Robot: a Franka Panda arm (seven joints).
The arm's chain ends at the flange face. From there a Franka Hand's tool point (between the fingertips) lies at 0.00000 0.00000 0.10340 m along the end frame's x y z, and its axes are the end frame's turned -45 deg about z.
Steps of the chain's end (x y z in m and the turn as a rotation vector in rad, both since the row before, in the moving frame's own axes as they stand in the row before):
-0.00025, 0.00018, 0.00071, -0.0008, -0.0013, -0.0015
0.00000, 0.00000, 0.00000, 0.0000, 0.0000, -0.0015
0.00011, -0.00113, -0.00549, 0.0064, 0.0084, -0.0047
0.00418, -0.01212, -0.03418, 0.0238, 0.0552, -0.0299
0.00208, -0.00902, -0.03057, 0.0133, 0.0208, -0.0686
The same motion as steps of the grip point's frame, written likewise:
-0.00046, -0.00009, 0.00071, 0.0004, -0.0015, -0.0015
0.00000, 0.00000, 0.00000, 0.0000, 0.0000, -0.0015
0.00196, -0.00058, -0.00550, -0.0014, 0.0105, -0.0047
0.01733, -0.00341, -0.03437, -0.0222, 0.0559, -0.0299
0.01036, -0.00444, -0.03060, -0.0053, 0.0241, -0.0686

